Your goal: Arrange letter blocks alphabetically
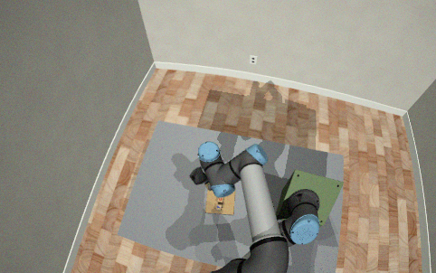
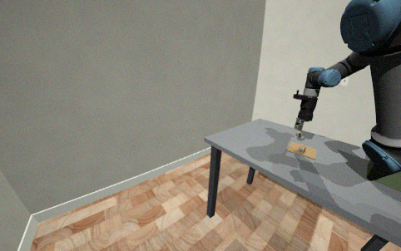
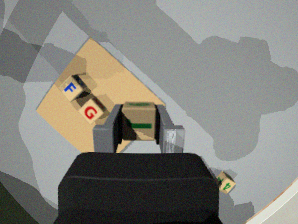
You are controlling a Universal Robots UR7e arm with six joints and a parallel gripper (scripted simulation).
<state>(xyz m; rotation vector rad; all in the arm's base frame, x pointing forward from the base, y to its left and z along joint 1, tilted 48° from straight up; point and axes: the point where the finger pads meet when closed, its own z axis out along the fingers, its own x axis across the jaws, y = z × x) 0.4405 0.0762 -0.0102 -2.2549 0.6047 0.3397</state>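
Now: the mat 12 cm below my hand, 6 cm behind it and 2 cm to the left of it. From my hand the other things lie so: block (1 cm below).
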